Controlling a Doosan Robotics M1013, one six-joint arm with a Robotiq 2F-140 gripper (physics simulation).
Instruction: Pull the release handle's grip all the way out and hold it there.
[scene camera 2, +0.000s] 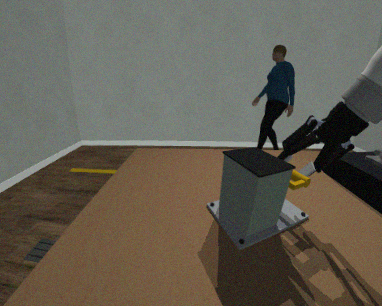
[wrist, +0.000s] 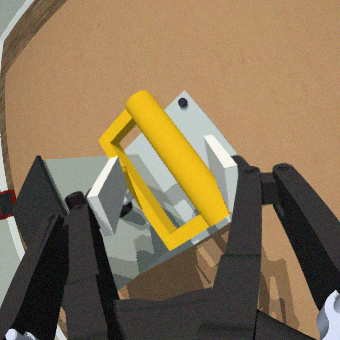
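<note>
The yellow release handle (scene camera 2: 300, 180) (wrist: 172, 150) has a thick round grip and a thinner rectangular frame behind it. It stands out from the side of a grey-green box (scene camera 2: 250, 200) (wrist: 75, 172) with a dark top. The box stands on a pale base plate (scene camera 2: 296, 212) (wrist: 192, 117). My gripper (scene camera 2: 296, 165) (wrist: 163, 161) is partly open, its white pads on either side of the handle. The right pad is close beside the grip. The left pad is beside the frame's back bar, with a gap between it and the grip. The handle's rod is mostly hidden.
A person (scene camera 2: 281, 82) in a blue top is beyond the far edge of the brown table (scene camera 2: 150, 200) (wrist: 270, 65). A black object (scene camera 2: 357, 172) lies along the table's right side. A red object (wrist: 6, 204) shows at the wrist view's left edge.
</note>
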